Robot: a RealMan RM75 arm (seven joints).
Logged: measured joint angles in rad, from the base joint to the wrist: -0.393 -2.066 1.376 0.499 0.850 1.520 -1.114; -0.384 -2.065 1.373 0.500 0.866 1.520 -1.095; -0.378 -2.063 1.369 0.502 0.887 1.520 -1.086; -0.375 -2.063 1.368 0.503 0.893 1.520 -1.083; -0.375 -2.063 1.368 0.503 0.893 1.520 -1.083; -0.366 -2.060 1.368 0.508 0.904 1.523 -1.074; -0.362 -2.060 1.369 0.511 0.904 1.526 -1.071; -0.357 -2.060 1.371 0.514 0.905 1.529 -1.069; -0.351 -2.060 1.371 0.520 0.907 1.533 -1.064; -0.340 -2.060 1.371 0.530 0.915 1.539 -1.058; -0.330 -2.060 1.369 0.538 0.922 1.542 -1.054; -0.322 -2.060 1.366 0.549 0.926 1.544 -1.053; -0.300 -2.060 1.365 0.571 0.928 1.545 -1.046; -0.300 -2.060 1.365 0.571 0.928 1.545 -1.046
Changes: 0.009 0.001 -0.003 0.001 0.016 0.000 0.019; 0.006 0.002 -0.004 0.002 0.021 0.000 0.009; 0.003 0.000 -0.001 0.001 0.006 0.000 0.003; 0.000 0.000 0.000 0.000 0.000 0.000 0.000; 0.009 0.003 0.000 0.005 0.011 0.003 0.009; 0.004 0.000 0.001 0.003 0.000 0.003 0.003; 0.005 0.000 0.002 0.003 0.001 0.003 0.002; 0.006 0.000 0.000 0.006 0.002 0.004 0.005; 0.011 0.000 0.000 0.010 0.008 0.006 0.006; 0.010 0.000 -0.002 0.008 0.007 0.003 0.004; 0.008 0.000 -0.003 0.011 0.004 0.002 0.001; 0.022 0.000 -0.001 0.022 0.002 0.001 0.007; 0.000 0.000 0.000 0.000 0.000 0.000 0.000
